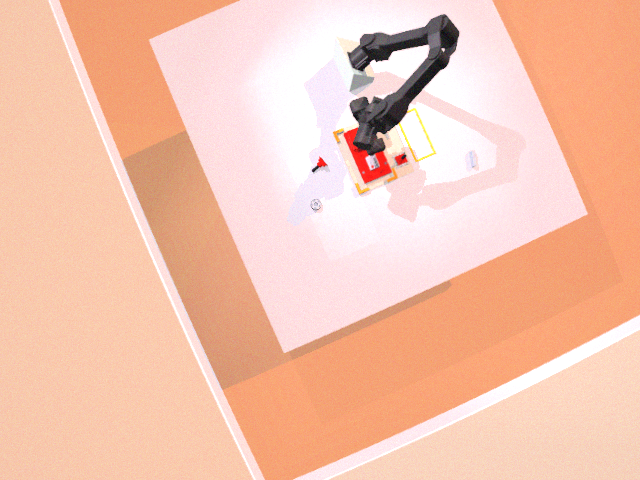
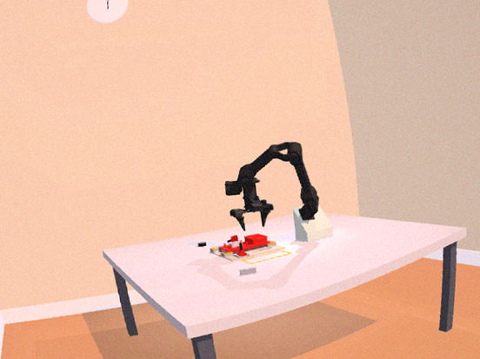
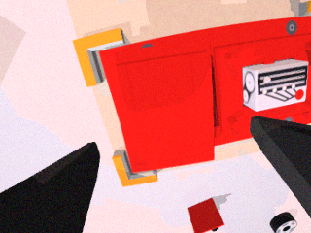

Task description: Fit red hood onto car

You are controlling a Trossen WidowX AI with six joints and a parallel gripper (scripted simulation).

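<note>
The hood is 4 cm below my gripper tip. The rest, counted from my gripper tip: grey engine block (10 cm ahead, 6 cm below, 2 cm to the left); then black wheel (23 cm to the right, 18 cm ahead, 7 cm below).
</note>
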